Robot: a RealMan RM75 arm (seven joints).
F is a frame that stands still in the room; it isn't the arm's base.
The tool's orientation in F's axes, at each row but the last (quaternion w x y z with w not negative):
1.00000, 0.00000, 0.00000, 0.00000
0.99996, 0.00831, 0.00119, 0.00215
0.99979, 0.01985, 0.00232, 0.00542
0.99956, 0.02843, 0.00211, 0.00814
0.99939, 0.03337, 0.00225, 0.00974
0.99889, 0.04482, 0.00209, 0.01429
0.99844, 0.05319, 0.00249, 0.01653
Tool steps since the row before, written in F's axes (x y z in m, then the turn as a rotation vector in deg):
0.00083, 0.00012, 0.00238, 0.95, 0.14, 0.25
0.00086, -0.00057, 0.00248, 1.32, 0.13, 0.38
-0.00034, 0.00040, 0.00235, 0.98, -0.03, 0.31
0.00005, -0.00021, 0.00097, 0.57, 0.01, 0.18
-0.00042, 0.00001, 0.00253, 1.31, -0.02, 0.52
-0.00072, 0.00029, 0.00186, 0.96, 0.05, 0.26
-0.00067, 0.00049, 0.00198, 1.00, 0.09, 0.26
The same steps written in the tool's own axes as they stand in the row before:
0.00083, 0.00012, 0.00238, 0.95, 0.14, 0.25
0.00085, -0.00053, 0.00249, 1.32, 0.13, 0.38
-0.00035, 0.00050, 0.00233, 0.98, -0.03, 0.32
0.00004, -0.00016, 0.00098, 0.57, 0.01, 0.18
-0.00043, 0.00019, 0.00252, 1.31, -0.01, 0.53
-0.00072, 0.00048, 0.00182, 0.96, 0.05, 0.26
-0.00066, 0.00072, 0.00191, 1.00, 0.08, 0.26

